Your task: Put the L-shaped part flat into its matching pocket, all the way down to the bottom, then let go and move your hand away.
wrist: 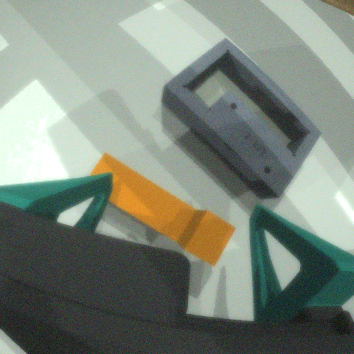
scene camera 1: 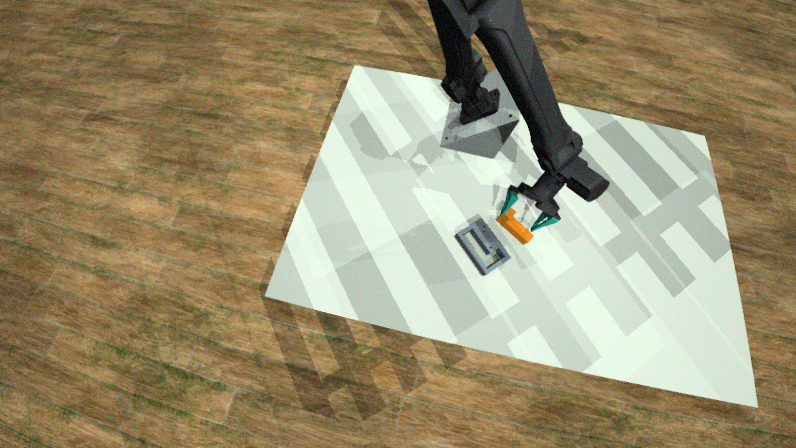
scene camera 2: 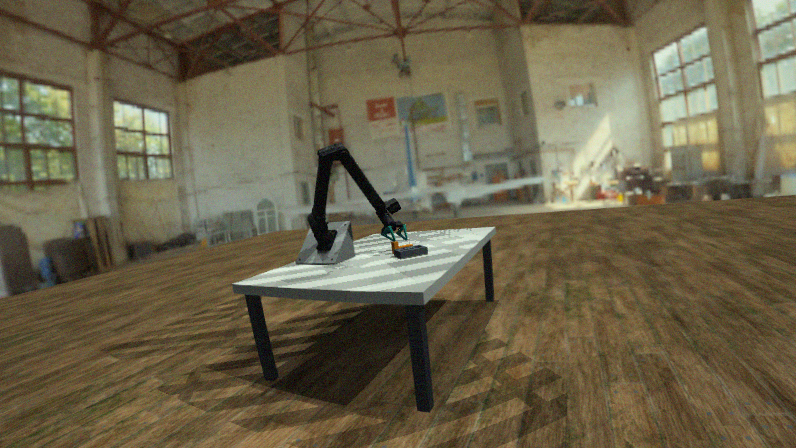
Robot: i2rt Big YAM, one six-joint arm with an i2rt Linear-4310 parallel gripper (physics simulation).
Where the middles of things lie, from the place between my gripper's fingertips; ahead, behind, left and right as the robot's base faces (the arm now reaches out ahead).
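Labels:
My gripper's 20 mm to the right of the orange L-shaped part [wrist: 200, 232] and 30 mm above it. As for the grey pocket block [scene camera 1: 485, 251], that one's 70 mm to the right of my hand, 80 mm ahead of it and 40 mm below it.

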